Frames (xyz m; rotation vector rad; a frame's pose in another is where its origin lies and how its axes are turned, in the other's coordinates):
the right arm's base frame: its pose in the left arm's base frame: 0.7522 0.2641 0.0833 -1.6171 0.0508 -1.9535
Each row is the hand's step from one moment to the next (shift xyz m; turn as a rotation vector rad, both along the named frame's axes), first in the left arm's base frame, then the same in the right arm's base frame.
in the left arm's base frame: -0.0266 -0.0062 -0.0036 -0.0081 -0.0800 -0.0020
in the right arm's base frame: 0.0019 -0.0045 -0.0271 0.0358 0.0632 -0.0346
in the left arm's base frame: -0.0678 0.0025 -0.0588 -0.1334 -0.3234 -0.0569
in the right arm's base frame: -0.0476 -0.0072 -0.0758 0.1098 0.2326 -0.2438
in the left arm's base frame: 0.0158 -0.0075 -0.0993 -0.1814 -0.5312 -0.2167
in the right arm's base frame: -0.0856 0.0515 -0.0139 0.0685 0.4459 -0.3981
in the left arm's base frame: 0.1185 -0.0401 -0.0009 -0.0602 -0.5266 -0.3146
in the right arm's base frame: 0.0080 0.0825 0.0937 -0.0300 0.5307 -0.3121
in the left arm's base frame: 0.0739 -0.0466 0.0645 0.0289 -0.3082 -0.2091
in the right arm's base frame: 0.0724 0.0437 0.0681 -0.0449 0.3470 -0.1310
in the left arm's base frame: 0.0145 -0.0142 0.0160 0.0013 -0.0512 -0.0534
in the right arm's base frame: 0.0195 0.0114 0.0125 -0.0237 0.0635 -0.0298
